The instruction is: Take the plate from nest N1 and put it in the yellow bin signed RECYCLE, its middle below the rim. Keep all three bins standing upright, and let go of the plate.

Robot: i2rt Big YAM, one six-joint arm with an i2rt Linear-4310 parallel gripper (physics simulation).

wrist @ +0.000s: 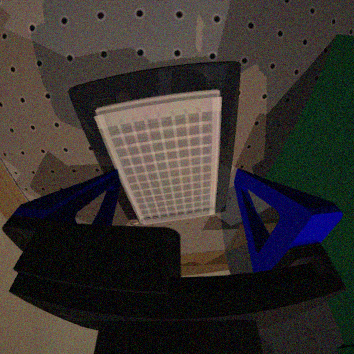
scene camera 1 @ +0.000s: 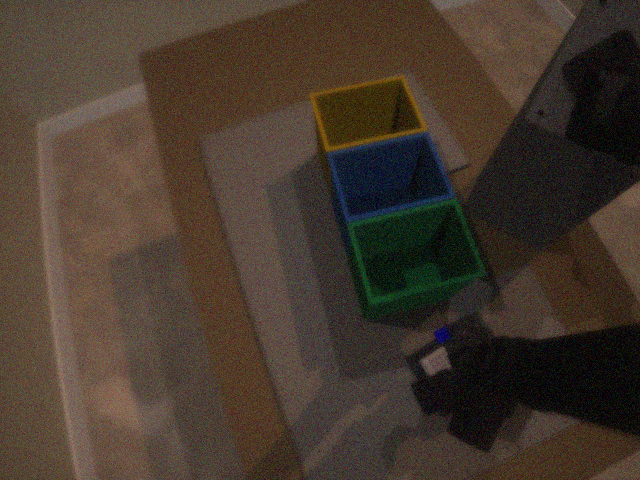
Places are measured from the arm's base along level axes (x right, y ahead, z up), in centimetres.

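Pixels of known places: gripper, fingertip midpoint: (wrist: 176,175); arm's base at its link origin: (scene camera 1: 613,87).
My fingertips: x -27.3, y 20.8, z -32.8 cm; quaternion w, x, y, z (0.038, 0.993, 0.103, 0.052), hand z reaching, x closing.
Observation:
For each thing: its top centre in the pictures, then the offset to it from my fingertips. Level surfaces: height alone.
- dark nest at its top centre: (wrist: 168,169) (scene camera 1: 462,362) dx -0.4, dy -0.8, dz -1.6 cm
- yellow bin at its top centre: (scene camera 1: 367,111) dx +43.7, dy +6.9, dz +14.9 cm
- blue bin at its top centre: (scene camera 1: 389,174) dx +30.5, dy +6.5, dz +14.9 cm
- green bin at its top centre: (scene camera 1: 415,248) dx +17.3, dy +6.1, dz +14.9 cm
- perforated board at its surface level: dz -3.1 cm
- wooden table at its surface level: dz -4.4 cm
A pale plate with a grid of wells (scene camera 1: 435,361) (wrist: 165,160) lies in a dark nest (wrist: 229,125). The nest also shows beside the plate in the scene view. My gripper (wrist: 176,175) is open and empty, its two blue fingers apart. In the wrist view the fingertips show to the left and right of the plate's lower part; whether they are level with the plate I cannot tell. The yellow bin (scene camera 1: 369,111) stands upright at the far end of the row of three bins. Its sign does not show, and no label for N1 is readable.
The blue bin (scene camera 1: 390,173) stands upright between the yellow bin and the green bin (scene camera 1: 416,253) (wrist: 315,130). The green bin is the nearest to the gripper, on its right in the wrist view. A perforated board (scene camera 1: 237,206) (wrist: 120,32) lies under them on a wooden table (scene camera 1: 206,77).

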